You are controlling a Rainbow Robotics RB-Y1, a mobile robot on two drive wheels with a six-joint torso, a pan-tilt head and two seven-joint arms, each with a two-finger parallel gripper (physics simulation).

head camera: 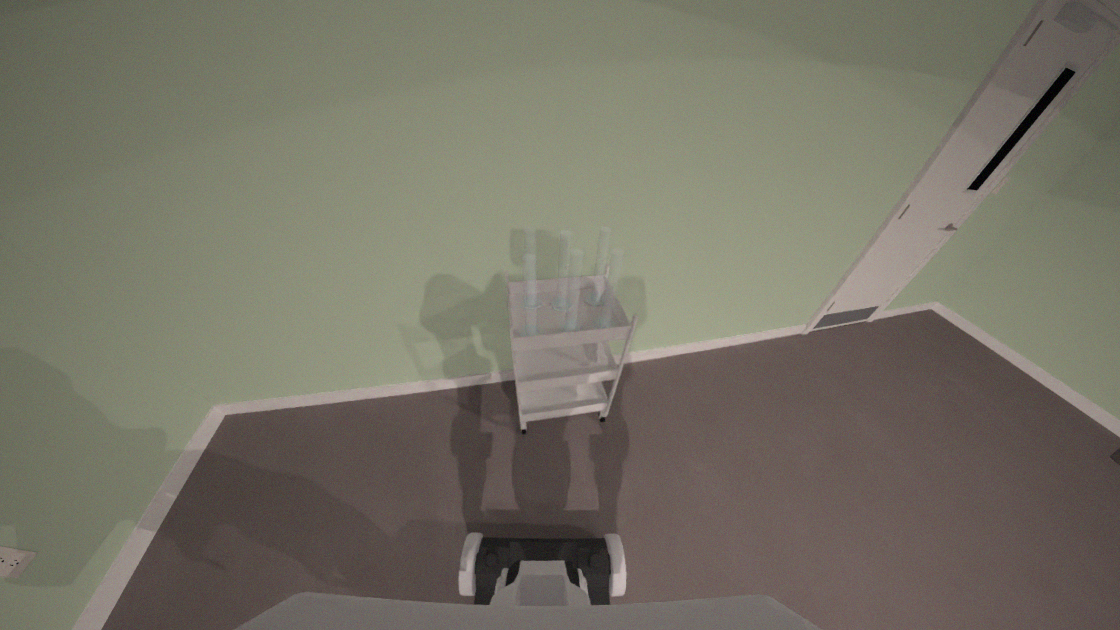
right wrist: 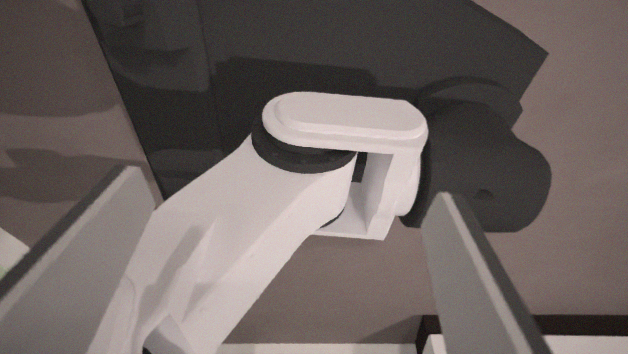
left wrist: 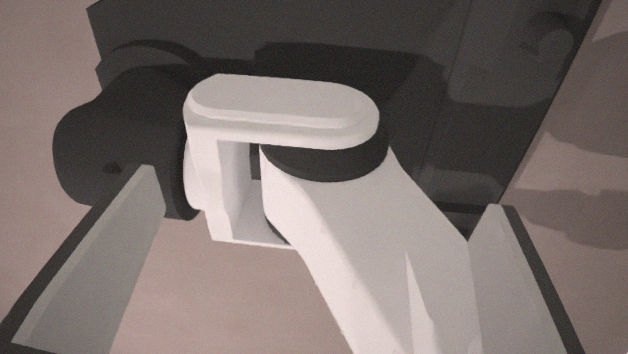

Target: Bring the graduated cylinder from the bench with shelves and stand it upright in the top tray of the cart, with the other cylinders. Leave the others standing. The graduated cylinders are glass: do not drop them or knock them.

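Places are measured from the robot's base along level axes (x left, y back, z up), in millimetres.
Pixels of known places: left gripper, between the fingertips: [left wrist: 317, 206]; right gripper, between the fingertips: [right wrist: 290, 197].
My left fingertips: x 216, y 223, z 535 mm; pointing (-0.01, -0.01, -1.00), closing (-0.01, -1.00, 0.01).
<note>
Ahead of a thing's pixels: the offset from my left fingertips to its top centre. "pt": to the spot under its first point. Level surfaces: height alone.
The white cart [head camera: 556, 376] stands near the green wall, ahead in the head view. Several clear graduated cylinders @[pt dx -155, dy -860, dz +409 mm] [head camera: 530, 275] stand upright in its top tray @[pt dx -313, dy -831, dz +166 mm] [head camera: 575, 337], in two rows. The bench with shelves and its graduated cylinder cannot be made out in these views. My left gripper [left wrist: 317, 206] is open and empty, pointing down beside my own arm and dark base. My right gripper [right wrist: 290, 197] is open and empty, also pointing down by my arm and base. Neither gripper shows in the head view, and both are away from the cart.
The wall [head camera: 352, 195] runs behind the cart, and a white door [head camera: 924, 195] is at the right. My wheeled base [head camera: 542, 583] is at the bottom of the head view, with brown floor @[dz -534 mm] [head camera: 744, 470] between it and the cart. A white, dark-edged surface [right wrist: 590, 345] shows at the right wrist view's lower right.
</note>
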